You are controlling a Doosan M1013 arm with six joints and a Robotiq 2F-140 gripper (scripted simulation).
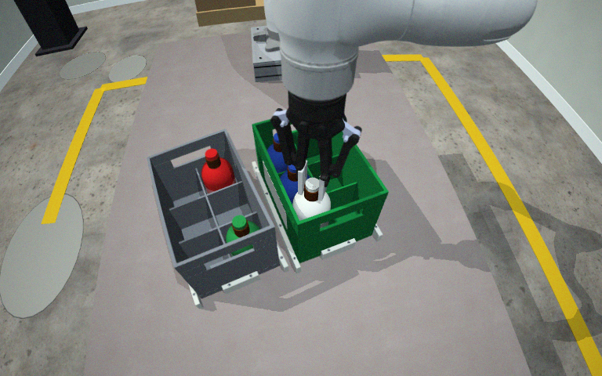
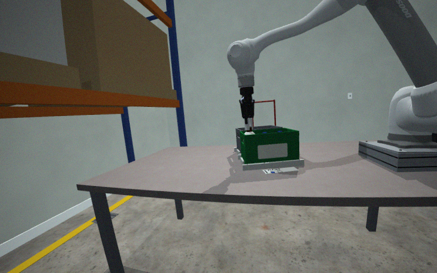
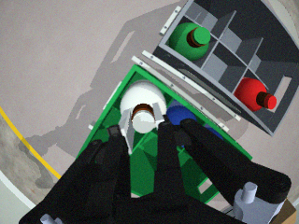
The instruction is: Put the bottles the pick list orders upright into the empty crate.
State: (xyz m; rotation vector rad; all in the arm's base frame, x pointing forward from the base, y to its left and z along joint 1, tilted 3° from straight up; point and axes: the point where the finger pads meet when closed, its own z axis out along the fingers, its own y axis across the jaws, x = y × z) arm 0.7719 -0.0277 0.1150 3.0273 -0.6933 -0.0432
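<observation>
Now: the white-label bottle 80 mm below my hand. Round my hand: green crate: 130 mm below, 100 mm behind, 20 mm to the left; then grey crate: 200 mm to the right, 130 mm below, 40 mm behind; then green bottle: 140 mm to the right, 130 mm below, 30 mm ahead.
</observation>
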